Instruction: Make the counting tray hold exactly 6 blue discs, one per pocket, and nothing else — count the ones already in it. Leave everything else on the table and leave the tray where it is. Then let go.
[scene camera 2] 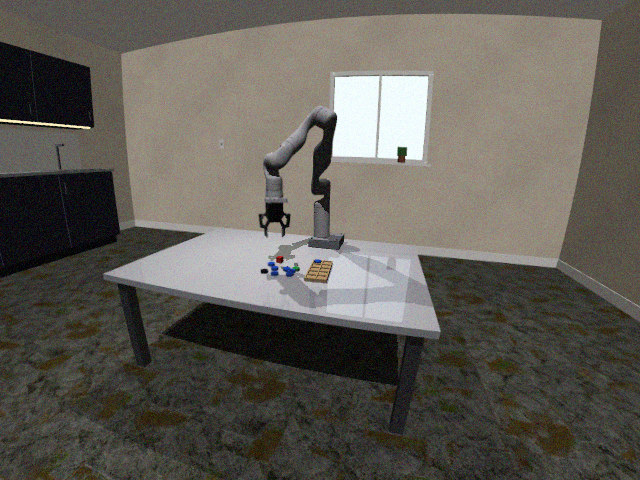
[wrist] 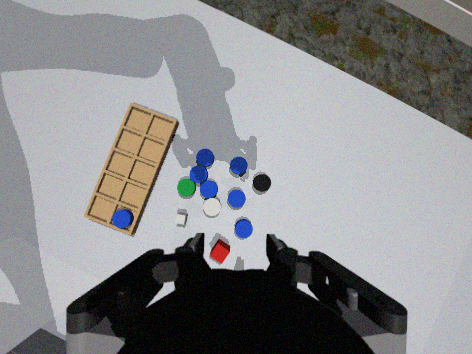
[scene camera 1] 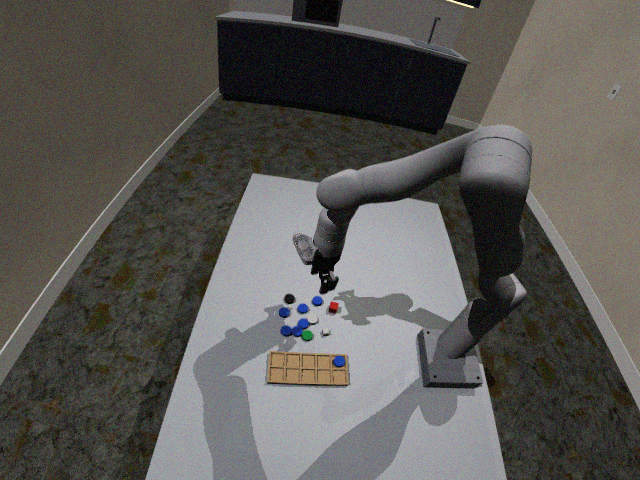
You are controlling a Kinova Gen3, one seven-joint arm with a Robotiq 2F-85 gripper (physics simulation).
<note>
My gripper is open, with nothing in its grasp. Also in view: a wooden counting tray.
My gripper shows as well in the wrist view.
</note>
